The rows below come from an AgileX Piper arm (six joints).
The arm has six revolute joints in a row. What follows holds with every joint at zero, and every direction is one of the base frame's.
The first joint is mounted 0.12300 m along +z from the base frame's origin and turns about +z.
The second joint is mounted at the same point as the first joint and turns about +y.
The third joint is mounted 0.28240 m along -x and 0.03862 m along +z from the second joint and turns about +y.
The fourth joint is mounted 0.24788 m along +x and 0.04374 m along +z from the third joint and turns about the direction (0.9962, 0, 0.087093).
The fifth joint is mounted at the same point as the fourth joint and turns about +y.
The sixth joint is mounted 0.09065 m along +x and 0.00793 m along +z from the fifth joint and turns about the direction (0.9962, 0, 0.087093).
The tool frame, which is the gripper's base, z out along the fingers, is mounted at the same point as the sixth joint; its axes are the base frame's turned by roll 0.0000, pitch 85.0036 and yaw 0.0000 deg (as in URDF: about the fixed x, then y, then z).
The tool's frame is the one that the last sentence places.
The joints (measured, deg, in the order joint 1, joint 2, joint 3, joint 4, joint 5, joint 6), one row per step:
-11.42, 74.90, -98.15, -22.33, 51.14, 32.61
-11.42, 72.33, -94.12, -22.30, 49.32, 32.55
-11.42, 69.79, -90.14, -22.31, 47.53, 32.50
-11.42, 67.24, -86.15, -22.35, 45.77, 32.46
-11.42, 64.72, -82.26, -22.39, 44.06, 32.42
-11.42, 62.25, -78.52, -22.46, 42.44, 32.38
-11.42, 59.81, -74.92, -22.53, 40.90, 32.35
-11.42, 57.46, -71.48, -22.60, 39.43, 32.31
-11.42, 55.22, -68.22, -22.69, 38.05, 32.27
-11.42, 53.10, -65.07, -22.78, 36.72, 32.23
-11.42, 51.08, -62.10, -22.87, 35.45, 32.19
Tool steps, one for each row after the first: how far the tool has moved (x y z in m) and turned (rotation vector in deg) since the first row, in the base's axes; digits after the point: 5 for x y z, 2 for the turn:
-0.00846, 0.00246, -0.00686, -0.38, -0.13, 0.65
-0.01689, 0.00488, -0.01428, -0.77, -0.26, 1.27
-0.02542, 0.00731, -0.02237, -1.14, -0.37, 1.87
-0.03394, 0.00973, -0.03075, -1.51, -0.50, 2.47
-0.04241, 0.01210, -0.03922, -1.88, -0.64, 3.03
-0.05088, 0.01445, -0.04770, -2.22, -0.83, 3.56
-0.05898, 0.01672, -0.05624, -2.56, -1.03, 4.08
-0.06665, 0.01886, -0.06474, -2.90, -1.21, 4.57
-0.07370, 0.02086, -0.07351, -3.21, -1.34, 5.04
-0.08035, 0.02277, -0.08202, -3.51, -1.49, 5.50

